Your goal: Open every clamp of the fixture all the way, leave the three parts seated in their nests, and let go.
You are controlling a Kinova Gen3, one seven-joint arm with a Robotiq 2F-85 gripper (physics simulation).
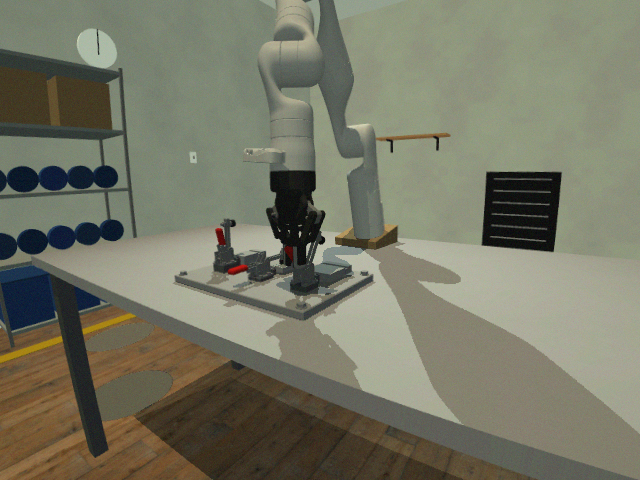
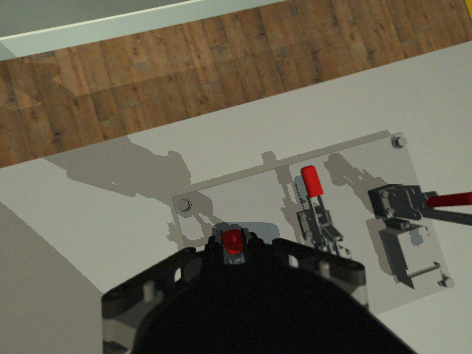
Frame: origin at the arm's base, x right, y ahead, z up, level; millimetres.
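Seen in the pictures: gripper, fingertip midpoint: (image 1: 294, 266) (image 2: 232, 238); arm's base, link origin: (image 1: 368, 233).
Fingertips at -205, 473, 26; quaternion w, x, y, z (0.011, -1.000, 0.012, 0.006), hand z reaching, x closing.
Note:
Offsets run from my fingertips to a thing's top centre, as dx, dy, dz. "pt": to the spot under its first point. Level surfaces: height alone.
The fixture plate {+119, -35, -47} (image 1: 258, 293) (image 2: 245, 200) carries three clamps. My gripper (image 1: 296, 257) (image 2: 232, 238) is shut on the red handle {+2, -5, +37} (image 1: 288, 253) (image 2: 232, 241) of the near-right clamp {pt -7, -13, -24} (image 1: 303, 279), whose arm is raised and leans toward the right part {+20, -103, -26} (image 1: 333, 273). The middle clamp {+114, -7, +5} (image 1: 261, 271) has its red handle {pt +95, +55, -12} (image 1: 238, 269) (image 2: 312, 181) lying low and its arm low over the middle part {+129, -87, -31} (image 1: 282, 268). The far-left clamp {pt +211, +19, -18} (image 1: 225, 258) (image 2: 397, 201) has its handle {pt +213, +25, +31} (image 1: 220, 236) (image 2: 450, 200) and arm standing up, clear of the left part {+235, -57, -21} (image 1: 252, 256) (image 2: 425, 255). Fingers partly hide the near-right clamp.
The pale table {dz -62} (image 1: 413, 372) (image 2: 240, 125) bears the fixture and the robot's wooden base block (image 1: 367, 240). Bolts stand at the plate's corners. A storage rack (image 1: 124, 129) stands at the left, and a black drawer cabinet (image 1: 522, 210) is by the back wall.

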